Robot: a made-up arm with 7 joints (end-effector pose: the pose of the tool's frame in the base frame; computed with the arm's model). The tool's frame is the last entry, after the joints.
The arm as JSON. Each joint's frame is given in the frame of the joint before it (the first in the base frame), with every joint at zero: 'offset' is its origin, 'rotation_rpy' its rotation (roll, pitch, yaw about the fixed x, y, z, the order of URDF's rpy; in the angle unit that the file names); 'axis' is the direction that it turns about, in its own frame. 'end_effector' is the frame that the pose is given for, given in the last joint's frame.
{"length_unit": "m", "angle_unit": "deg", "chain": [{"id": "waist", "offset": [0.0, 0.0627, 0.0], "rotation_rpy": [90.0, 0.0, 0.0], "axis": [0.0, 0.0, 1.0]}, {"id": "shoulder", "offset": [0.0, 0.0, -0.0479], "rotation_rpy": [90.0, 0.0, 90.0], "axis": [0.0, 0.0, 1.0]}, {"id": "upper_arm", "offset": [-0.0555, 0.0, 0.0], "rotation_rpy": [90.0, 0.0, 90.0], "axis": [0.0, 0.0, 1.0]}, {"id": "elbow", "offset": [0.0, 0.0, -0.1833], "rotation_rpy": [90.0, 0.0, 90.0], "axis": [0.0, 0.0, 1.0]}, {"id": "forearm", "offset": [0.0, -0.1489, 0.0], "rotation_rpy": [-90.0, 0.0, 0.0], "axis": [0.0, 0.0, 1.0]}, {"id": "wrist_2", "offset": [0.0, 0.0, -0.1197], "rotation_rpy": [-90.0, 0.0, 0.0], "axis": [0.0, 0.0, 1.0]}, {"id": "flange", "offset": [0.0, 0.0, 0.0], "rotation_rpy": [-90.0, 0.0, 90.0], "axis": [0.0, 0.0, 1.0]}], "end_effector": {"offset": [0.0, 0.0, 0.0], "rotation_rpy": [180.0, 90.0, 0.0]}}
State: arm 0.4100 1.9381 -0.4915 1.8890 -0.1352 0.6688 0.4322
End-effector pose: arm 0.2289 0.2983 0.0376 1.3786 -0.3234 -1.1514
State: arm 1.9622 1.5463 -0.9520 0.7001 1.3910 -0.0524 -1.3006
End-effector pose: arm 0.1020 0.5512 0.1507 0.9416 -1.3883 2.4308
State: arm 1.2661 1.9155 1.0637 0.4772 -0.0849 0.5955 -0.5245
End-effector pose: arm -0.2327 0.5235 0.1360 1.2497 -1.1573 2.3976
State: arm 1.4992 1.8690 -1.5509 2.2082 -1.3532 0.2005 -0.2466
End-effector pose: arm 0.1829 0.2495 -0.0088 -2.1221 0.8094 1.8371
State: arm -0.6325 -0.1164 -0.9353 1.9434 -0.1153 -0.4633 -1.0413
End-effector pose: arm 0.0508 -0.1057 -0.1819 -0.2422 -1.4448 0.7834
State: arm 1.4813 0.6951 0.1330 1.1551 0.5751 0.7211 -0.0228
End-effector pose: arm 0.2666 0.3580 0.2206 -0.0141 -2.0400 0.4578
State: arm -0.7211 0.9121 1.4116 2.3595 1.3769 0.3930 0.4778
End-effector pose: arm 0.1006 0.2632 0.0690 -0.2454 -1.8258 -0.6299
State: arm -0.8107 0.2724 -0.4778 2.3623 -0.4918 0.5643 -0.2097
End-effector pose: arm 0.0653 0.0398 -0.1692 0.2147 -1.0834 -0.5400
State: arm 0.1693 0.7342 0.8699 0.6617 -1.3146 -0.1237 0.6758
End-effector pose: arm 0.1471 0.5062 -0.2286 0.6753 -0.1801 -0.5781
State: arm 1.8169 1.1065 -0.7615 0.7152 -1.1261 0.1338 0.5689
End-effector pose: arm 0.2661 0.4510 0.1983 1.7109 -0.4470 -0.5647
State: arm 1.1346 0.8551 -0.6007 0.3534 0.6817 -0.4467 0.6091
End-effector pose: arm 0.3602 0.4465 -0.0833 0.2765 -1.7436 -0.3448
